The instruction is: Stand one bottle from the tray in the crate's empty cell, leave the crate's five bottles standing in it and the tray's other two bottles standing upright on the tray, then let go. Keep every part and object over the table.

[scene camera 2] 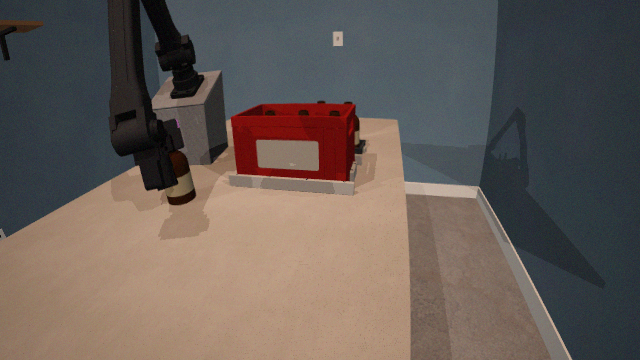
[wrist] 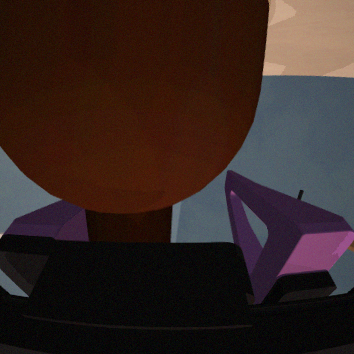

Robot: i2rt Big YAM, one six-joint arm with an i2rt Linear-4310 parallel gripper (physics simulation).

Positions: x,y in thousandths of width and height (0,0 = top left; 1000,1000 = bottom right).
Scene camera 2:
brown bottle: 288,535
light grey low rail: 398,504
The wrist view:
my gripper: 504,504
brown bottle: 349,326
